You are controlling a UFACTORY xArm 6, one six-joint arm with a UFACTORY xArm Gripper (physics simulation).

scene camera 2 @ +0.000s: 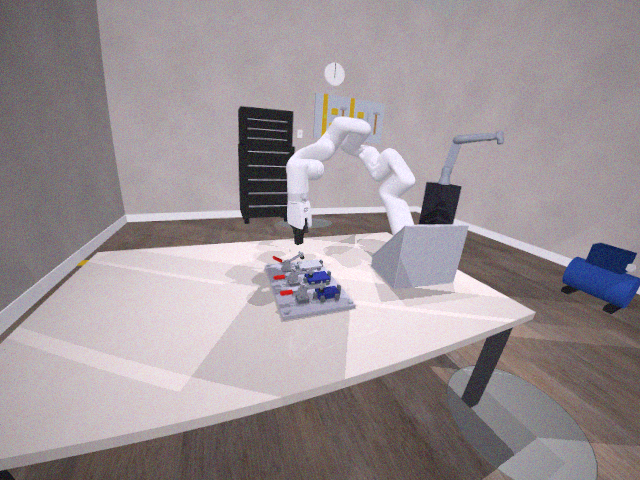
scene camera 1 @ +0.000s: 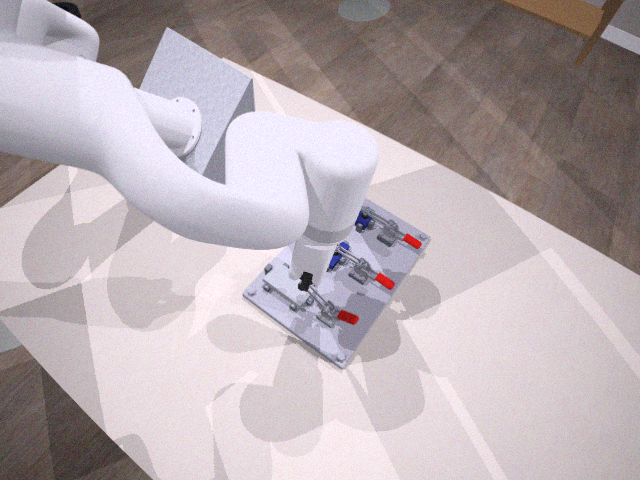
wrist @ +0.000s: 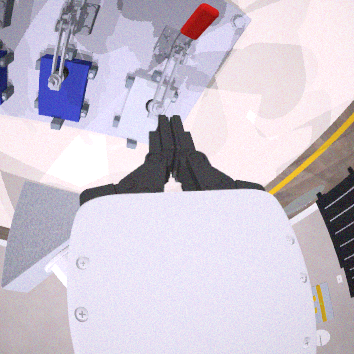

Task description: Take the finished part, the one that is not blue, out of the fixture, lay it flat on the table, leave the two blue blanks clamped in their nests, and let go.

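Frame: origin at the arm's base, x ahead, y left, z up, level; centimetres.
Seen in the pictures: gripper, fingertip midpoint: (scene camera 2: 299, 243) (scene camera 1: 309, 278) (wrist: 166, 129); arm's base, link origin: (scene camera 2: 407, 243) (scene camera 1: 180, 127) (wrist: 61, 255).
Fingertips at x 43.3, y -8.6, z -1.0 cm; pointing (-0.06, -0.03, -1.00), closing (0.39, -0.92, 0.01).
Offsets run from my fingertips to a thing's top centre. Level surfaces: height alone.
The finished white part {dy +0.2, dx -4.6, dz -8.2 cm} (scene camera 1: 281, 284) (scene camera 2: 311, 264) (wrist: 135, 100) lies in the end nest of the grey fixture plate {dy +11.4, dx +0.1, dz -10.5 cm} (scene camera 1: 336, 345) (scene camera 2: 310, 311) (wrist: 110, 30). Its clamp arm (wrist: 167, 82) reaches over it; in scene camera 2 this arm (scene camera 2: 296, 256) slopes upward, with its tip above the part. One blue blank {dy +11.2, dx -4.6, dz -8.4 cm} (scene camera 1: 336, 259) (scene camera 2: 317, 277) (wrist: 75, 102) sits in the middle nest and another blue blank {dy +22.2, dx -4.7, dz -7.9 cm} (scene camera 1: 363, 220) (scene camera 2: 327, 293) (wrist: 2, 77) in the far nest, with clamp arms over them. My gripper (scene camera 1: 306, 280) (scene camera 2: 298, 242) (wrist: 166, 129) is shut and empty, pointing down above the white part's nest.
Red clamp handles {dy +0.8, dx +7.4, dz -4.3 cm} (scene camera 1: 347, 316) (scene camera 2: 277, 258) (wrist: 200, 21) stick out on the side away from the parts. A grey wedge-shaped block (scene camera 1: 201, 82) (scene camera 2: 429, 258) (wrist: 40, 230) stands on the white table {dz -12.0 cm} (scene camera 1: 491, 335) (scene camera 2: 155, 320), beside the arm's base.
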